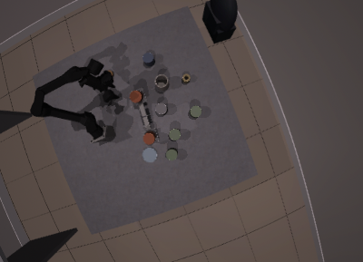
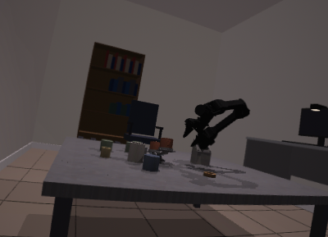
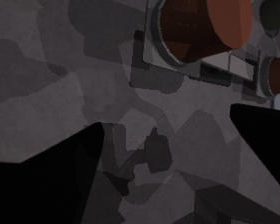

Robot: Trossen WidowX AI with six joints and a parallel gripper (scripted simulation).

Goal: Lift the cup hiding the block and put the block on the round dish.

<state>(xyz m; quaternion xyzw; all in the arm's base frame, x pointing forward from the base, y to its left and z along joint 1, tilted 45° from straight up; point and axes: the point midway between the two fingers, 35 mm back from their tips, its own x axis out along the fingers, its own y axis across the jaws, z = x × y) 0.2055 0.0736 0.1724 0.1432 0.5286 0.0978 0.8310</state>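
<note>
Right now the orange cup is 4 cm ahead of my gripper tip, 34 cm to the right of it and 8 cm below it. From my gripper tip the other things lie so: balance 7 cm ahead, 19 cm to the right, 10 cm below; then blue cylinder 26 cm ahead, 12 cm to the left, 10 cm below; then beige cup 26 cm ahead, 5 cm to the right, 10 cm below.
</note>
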